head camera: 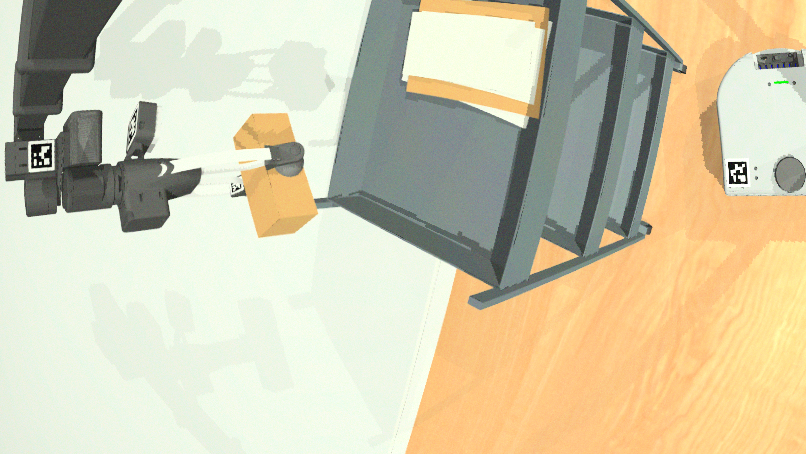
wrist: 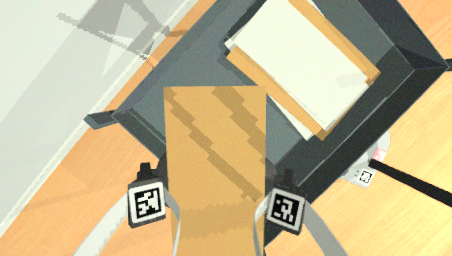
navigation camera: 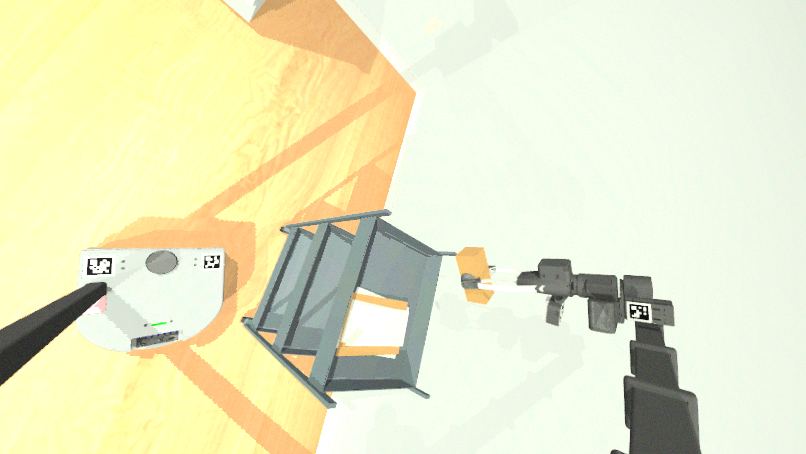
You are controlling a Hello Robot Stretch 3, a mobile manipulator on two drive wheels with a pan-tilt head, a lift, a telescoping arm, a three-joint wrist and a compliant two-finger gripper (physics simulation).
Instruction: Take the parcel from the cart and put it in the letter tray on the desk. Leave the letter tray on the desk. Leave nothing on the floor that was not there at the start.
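Where they show: gripper, between the fingertips: [head camera: 288, 169] [wrist: 217, 172] [navigation camera: 466, 275]; robot's base, origin of its link: [head camera: 787, 173] [navigation camera: 162, 261].
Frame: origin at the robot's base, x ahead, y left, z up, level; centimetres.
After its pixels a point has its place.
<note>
The parcel is a plain orange-brown box [head camera: 282, 197] @[z 95.5, x 1.0, y -52.2 cm] [navigation camera: 472, 260] @[z 95.9, x 2.1, y -51.7 cm] [wrist: 215, 125] @[z 96.7, x -6.0, y -58.2 cm]. My gripper [head camera: 277, 168] @[z 91.6, x -2.1, y -56.4 cm] [navigation camera: 473, 277] @[z 91.6, x -2.1, y -56.4 cm] [wrist: 217, 172] @[z 91.6, x -2.1, y -56.4 cm] is shut on it, with one fingertip pressed on each long side. The parcel is held off the end of the grey cart [head camera: 530, 225] @[z 69.9, x 6.2, y -38.6 cm] [navigation camera: 341, 293] @[z 68.6, x -6.7, y -33.8 cm] [wrist: 350, 135] @[z 66.4, x -10.2, y -32.7 cm], beyond the top shelf's rim in the head and navigation views. In the wrist view it covers part of that shelf. The far fingertip is hidden behind the parcel in the head view. The desk and the letter tray cannot be made out in these views.
White papers with orange-brown envelopes [head camera: 473, 50] @[z 67.9, x -17.8, y -46.2 cm] [navigation camera: 376, 327] @[z 67.9, x -18.3, y -45.9 cm] [wrist: 300, 65] @[z 67.9, x -17.5, y -47.6 cm] lie on the cart's top shelf. My base [head camera: 755, 129] @[z 16.0, x -9.2, y -7.7 cm] [navigation camera: 186, 298] @[z 16.0, x -12.0, y -6.5 cm] stands on the wood floor on the cart's other side. My dark arm [head camera: 62, 45] @[z 125.3, x -8.4, y -31.0 cm] [navigation camera: 659, 406] @[z 125.2, x -8.4, y -31.0 cm] reaches over a pale surface. A pale object's corner shows at the navigation view's top.
</note>
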